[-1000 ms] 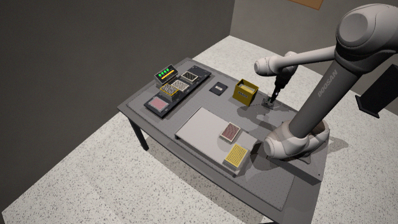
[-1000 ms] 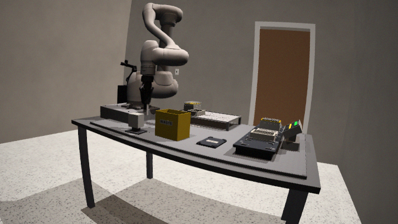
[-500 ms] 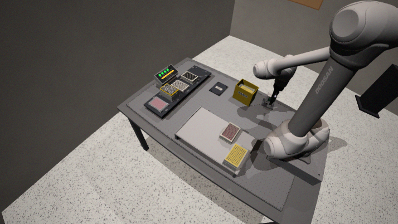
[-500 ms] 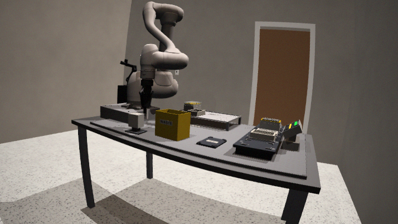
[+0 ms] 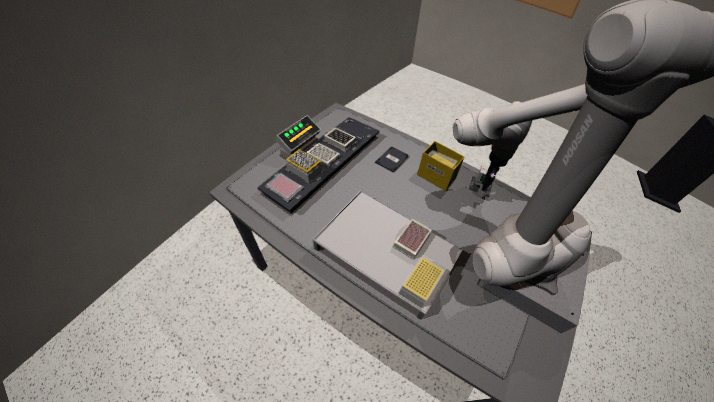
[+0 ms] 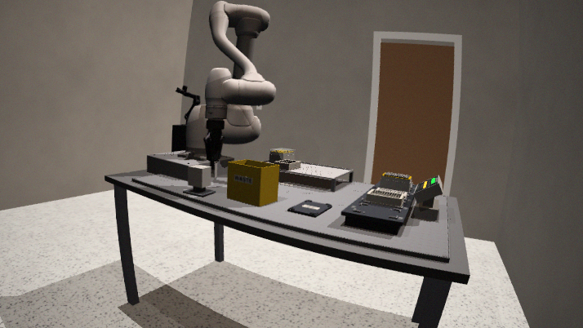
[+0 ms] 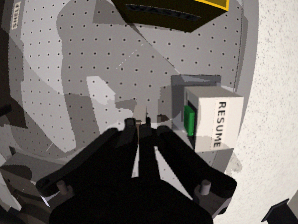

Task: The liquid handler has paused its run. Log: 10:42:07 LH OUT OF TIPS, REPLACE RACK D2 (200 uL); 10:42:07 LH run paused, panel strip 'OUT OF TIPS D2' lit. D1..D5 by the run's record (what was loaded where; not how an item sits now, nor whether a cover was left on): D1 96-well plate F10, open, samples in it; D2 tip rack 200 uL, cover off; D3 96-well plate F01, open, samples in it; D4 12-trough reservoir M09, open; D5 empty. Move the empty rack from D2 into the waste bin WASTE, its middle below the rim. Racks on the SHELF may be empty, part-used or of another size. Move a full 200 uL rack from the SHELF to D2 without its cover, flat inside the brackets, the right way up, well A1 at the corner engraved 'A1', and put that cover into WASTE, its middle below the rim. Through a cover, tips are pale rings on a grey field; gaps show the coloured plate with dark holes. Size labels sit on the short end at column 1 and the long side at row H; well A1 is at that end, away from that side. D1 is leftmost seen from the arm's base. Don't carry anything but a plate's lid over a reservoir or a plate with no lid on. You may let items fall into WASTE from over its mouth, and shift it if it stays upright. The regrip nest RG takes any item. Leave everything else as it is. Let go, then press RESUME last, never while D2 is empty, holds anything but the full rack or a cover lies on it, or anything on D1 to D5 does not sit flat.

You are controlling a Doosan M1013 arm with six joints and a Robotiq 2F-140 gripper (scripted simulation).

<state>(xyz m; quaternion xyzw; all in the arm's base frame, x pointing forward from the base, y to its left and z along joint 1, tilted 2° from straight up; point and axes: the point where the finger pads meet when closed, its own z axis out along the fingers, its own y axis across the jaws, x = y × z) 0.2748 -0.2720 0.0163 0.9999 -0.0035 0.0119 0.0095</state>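
The resume button box lies 70 mm to the right of my hand and 10 mm below it. From my hand the other things lie so: red rack: 190 mm ahead, 370 mm to the left, 10 mm below; yellow waste bin: 210 mm ahead, 50 mm to the right, 40 mm below; regrip nest: 430 mm ahead, 50 mm to the right, 80 mm below.
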